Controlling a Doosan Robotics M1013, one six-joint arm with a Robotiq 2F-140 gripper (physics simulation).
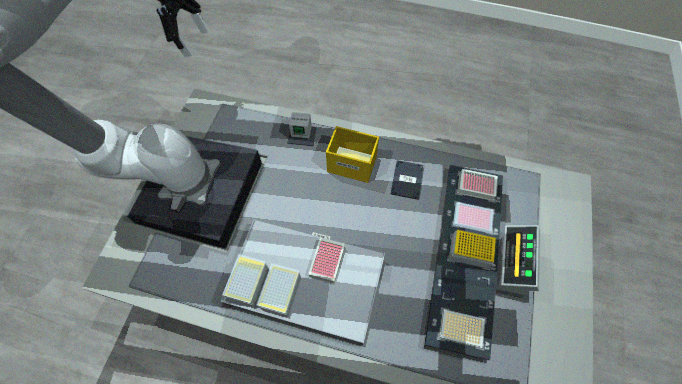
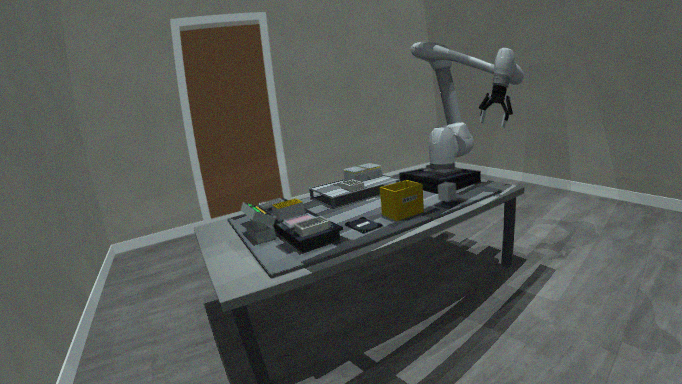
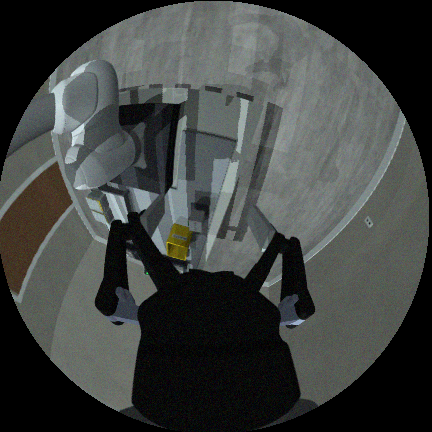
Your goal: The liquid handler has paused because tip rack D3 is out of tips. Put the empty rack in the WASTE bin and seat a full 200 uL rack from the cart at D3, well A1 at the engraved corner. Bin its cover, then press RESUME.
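Frame: origin at the arm's base, x up, y back, z right, level; metres.
Where they show: gripper, fingertip midpoint: (image 1: 197,43) (image 2: 492,124) (image 3: 207,208); arm's base, link origin: (image 1: 190,180) (image 2: 442,171) (image 3: 128,145).
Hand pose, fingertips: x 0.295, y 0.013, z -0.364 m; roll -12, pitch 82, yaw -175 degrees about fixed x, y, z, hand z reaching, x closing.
Things, the pixels of their top centre, and the offset from my fingertips. "*": a spot on its surface instead. Level surfaces: height alone.
- black deck, surface height: dx -0.301 m
- white cart tray, top centre: (image 1: 304,276) (image 2: 354,183) (image 3: 113,218) dx -0.291, dy -0.497, dz +0.628 m
- red rack, top centre: (image 1: 327,258) (image 2: 351,182) dx -0.265, dy -0.556, dz +0.565 m
- yellow WASTE bin, top centre: (image 1: 352,144) (image 2: 401,185) (image 3: 175,251) dx -0.222, dy -0.563, dz +0.156 m
- panel, surface spot: (image 1: 520,256) * dx -0.234, dy -1.144, dz +0.459 m
- red-topped rack, top centre: (image 1: 478,182) (image 2: 311,222) dx -0.269, dy -1.017, dz +0.198 m
- pink plate, top centre: (image 1: 474,216) (image 2: 299,218) dx -0.286, dy -1.011, dz +0.322 m
- tan rack, top centre: (image 1: 462,327) (image 2: 271,202) dx -0.286, dy -0.993, dz +0.693 m
- black labelled pad, surface spot: (image 1: 407,189) * dx -0.349, dy -0.781, dz +0.227 m
- small grey box with a green screen, top centre: (image 1: 299,119) (image 3: 194,226) (image 2: 446,184) dx -0.253, dy -0.346, dz +0.061 m
My gripper (image 1: 194,39) (image 2: 493,122) (image 3: 207,208) is open and empty, high beyond the table edge near the arm's base. A yellow rack with dark, empty-looking holes (image 1: 475,246) (image 2: 288,204) sits in the third slot of the black deck (image 1: 434,320). On the white cart tray (image 1: 350,305) stand two pale racks with yellow edges, one (image 1: 245,280) beside the other (image 1: 279,290), and a red rack (image 1: 327,258). Whether they have covers is unclear. The yellow WASTE bin (image 1: 349,170) (image 2: 402,202) (image 3: 178,241) holds something pale. The panel (image 1: 520,256) shows green lights and a yellow bar; its lettering is unreadable.
The deck also holds a red-topped rack (image 1: 478,183), a pink plate (image 1: 474,217) and a tan rack (image 1: 462,327). A black labelled pad (image 1: 407,189) lies between bin and deck. A small grey box with a green screen (image 1: 300,126) stands beside the bin.
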